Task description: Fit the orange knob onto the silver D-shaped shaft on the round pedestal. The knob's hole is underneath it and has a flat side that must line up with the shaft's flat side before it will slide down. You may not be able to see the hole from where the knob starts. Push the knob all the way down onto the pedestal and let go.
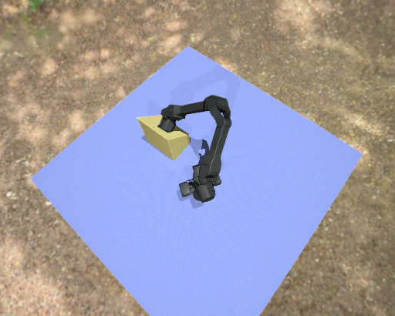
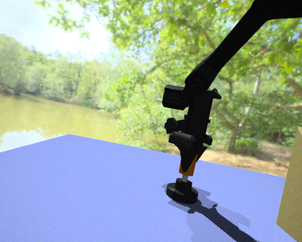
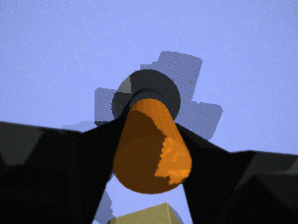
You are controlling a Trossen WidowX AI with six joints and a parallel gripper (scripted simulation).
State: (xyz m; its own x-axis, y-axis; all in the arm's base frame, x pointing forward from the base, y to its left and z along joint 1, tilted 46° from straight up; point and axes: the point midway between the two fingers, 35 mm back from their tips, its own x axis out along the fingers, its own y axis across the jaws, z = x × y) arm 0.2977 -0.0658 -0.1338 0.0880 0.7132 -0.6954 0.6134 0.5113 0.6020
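Right now the orange knob is 3 cm above my gripper tip. Also, from my gripper tip: round pedestal: 4 cm below.
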